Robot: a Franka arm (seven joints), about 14 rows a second.
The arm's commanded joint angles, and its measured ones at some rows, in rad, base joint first. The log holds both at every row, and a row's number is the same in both.
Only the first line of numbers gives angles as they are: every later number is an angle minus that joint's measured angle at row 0.
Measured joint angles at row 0:
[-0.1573 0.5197 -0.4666 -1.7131 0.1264 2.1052 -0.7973]
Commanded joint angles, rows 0 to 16:
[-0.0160 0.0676 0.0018 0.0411 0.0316 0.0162 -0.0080]
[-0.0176 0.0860 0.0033 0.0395 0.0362 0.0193 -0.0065]
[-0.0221 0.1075 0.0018 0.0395 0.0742 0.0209 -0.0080]
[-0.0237 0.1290 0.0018 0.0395 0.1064 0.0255 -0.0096]
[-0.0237 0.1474 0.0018 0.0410 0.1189 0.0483 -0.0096]
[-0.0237 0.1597 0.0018 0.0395 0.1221 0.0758 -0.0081]
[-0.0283 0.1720 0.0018 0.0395 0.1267 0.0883 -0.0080]
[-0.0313 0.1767 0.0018 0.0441 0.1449 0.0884 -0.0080]
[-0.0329 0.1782 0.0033 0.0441 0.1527 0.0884 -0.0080]
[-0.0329 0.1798 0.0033 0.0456 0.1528 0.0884 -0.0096]
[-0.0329 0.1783 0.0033 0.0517 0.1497 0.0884 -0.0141]
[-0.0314 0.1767 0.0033 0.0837 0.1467 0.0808 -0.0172]
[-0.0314 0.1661 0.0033 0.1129 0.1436 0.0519 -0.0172]
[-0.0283 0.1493 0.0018 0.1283 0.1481 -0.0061 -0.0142]
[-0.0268 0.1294 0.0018 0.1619 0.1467 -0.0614 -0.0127]
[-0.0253 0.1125 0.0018 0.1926 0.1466 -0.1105 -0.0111]
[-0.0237 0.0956 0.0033 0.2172 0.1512 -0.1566 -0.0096]
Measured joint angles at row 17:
[-0.0194 0.1384 0.0004 0.1714 0.1298 -0.0674 0.0011]
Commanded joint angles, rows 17 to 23:
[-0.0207 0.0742 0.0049 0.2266 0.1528 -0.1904 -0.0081]
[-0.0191 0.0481 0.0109 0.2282 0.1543 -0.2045 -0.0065]
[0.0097 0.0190 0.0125 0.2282 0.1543 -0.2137 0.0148]
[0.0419 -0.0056 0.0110 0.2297 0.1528 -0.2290 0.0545]
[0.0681 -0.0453 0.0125 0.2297 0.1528 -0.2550 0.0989]
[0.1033 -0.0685 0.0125 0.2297 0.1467 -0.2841 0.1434]
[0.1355 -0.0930 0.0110 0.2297 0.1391 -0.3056 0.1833]
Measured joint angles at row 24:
[0.0763 -0.0322 0.0158 0.2417 0.1436 -0.2580 0.1061]
